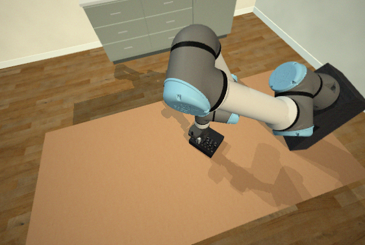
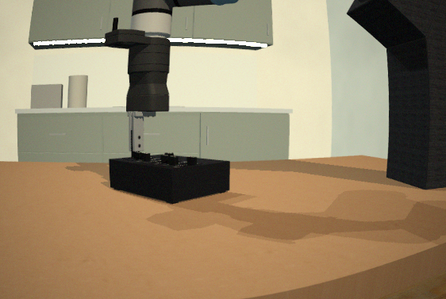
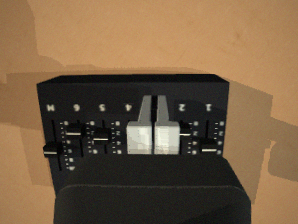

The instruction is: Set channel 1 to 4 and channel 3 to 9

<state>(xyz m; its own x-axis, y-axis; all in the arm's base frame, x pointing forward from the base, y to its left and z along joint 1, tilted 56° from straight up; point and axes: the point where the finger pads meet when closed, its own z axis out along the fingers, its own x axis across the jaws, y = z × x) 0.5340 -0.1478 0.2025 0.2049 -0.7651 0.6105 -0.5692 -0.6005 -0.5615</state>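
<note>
Now: hand 3 cm above the channel 3 cap, 2 cm past it and 1 cm to the left of it. From my hand the other things lie so: channel 2 cap: 3 cm to the right, 3 cm below, 1 cm behind; then channel 5 cap: 4 cm behind, 3 cm to the left, 3 cm below; then channel 1 cap: 5 cm to the right, 3 cm below, 2 cm behind.
</note>
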